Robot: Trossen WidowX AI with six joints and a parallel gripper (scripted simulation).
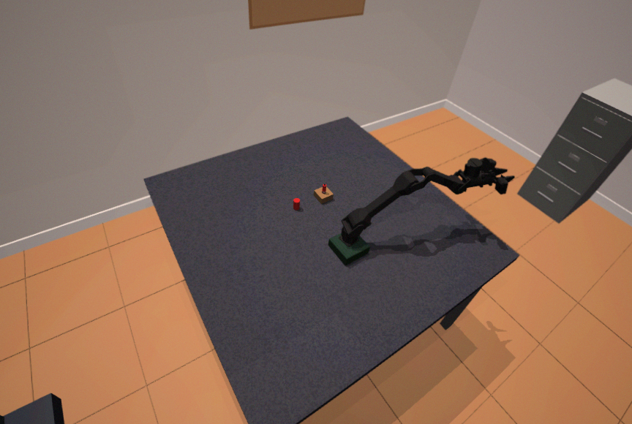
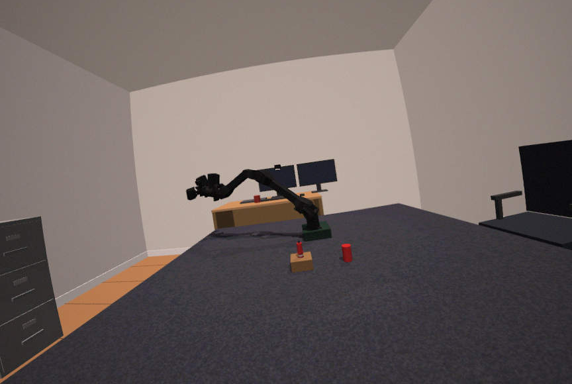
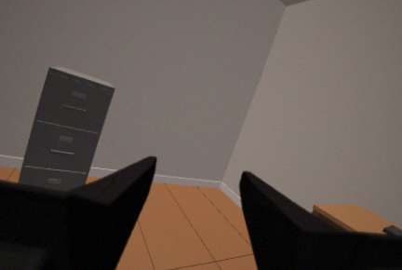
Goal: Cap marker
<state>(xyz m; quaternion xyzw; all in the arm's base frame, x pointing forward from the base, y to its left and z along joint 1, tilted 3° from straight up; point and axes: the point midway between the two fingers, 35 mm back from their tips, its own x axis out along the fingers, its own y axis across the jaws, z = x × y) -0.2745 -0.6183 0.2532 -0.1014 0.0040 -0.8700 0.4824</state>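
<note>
The red cap is 700 mm to the left of my gripper tip, 590 mm ahead of it and 280 mm below it. Round my gripper tip: holder block (570 mm ahead, 550 mm to the left, 290 mm below).
</note>
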